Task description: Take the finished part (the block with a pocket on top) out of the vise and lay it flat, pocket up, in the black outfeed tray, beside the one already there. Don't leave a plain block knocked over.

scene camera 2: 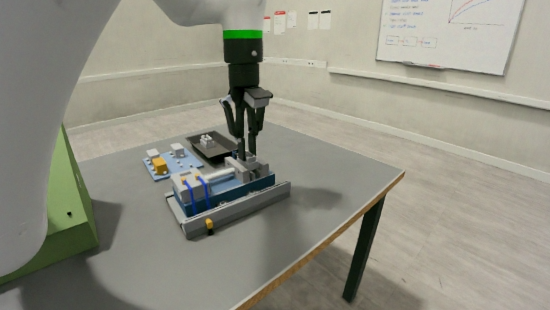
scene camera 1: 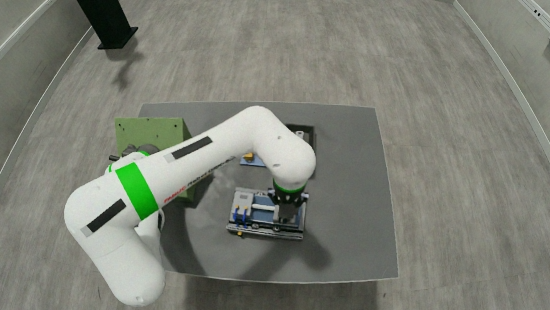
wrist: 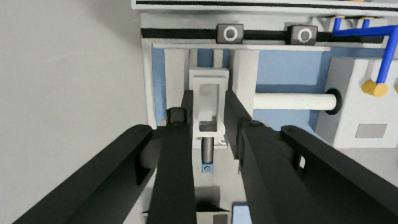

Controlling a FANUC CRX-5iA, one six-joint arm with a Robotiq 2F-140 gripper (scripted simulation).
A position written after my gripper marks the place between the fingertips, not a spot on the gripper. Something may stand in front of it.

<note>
I see my gripper (scene camera 2: 247,157).
My gripper is seen too in the wrist view (wrist: 208,105).
</note>
